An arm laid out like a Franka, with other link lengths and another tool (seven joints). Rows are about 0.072 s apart.
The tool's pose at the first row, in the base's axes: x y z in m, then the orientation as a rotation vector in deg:
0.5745 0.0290 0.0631 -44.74 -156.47 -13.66
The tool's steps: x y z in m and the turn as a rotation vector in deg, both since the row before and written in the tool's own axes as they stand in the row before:
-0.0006 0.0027 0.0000 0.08 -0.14 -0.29
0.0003 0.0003 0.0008 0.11 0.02 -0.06
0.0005 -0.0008 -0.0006 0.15 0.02 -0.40
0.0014 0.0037 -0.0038 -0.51 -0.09 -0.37
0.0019 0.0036 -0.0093 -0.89 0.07 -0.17
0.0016 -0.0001 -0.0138 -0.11 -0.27 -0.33
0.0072 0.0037 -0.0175 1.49 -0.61 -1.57
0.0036 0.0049 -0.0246 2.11 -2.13 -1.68
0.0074 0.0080 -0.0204 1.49 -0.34 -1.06
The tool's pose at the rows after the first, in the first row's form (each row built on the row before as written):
0.5764 0.0310 0.0631 -44.37 -156.73 -13.57
0.5761 0.0316 0.0625 -44.25 -156.73 -13.44
0.5754 0.0310 0.0632 -43.66 -156.88 -13.32
0.5771 0.0339 0.0675 -43.32 -157.17 -14.08
0.5795 0.0357 0.0772 -43.30 -157.25 -15.38
0.5811 0.0329 0.0907 -42.97 -157.66 -15.52
0.5808 0.0350 0.1099 -40.66 -158.81 -13.57
0.5855 0.0354 0.1348 -38.47 -161.33 -10.30
0.5869 0.0421 0.1569 -36.75 -161.90 -8.28

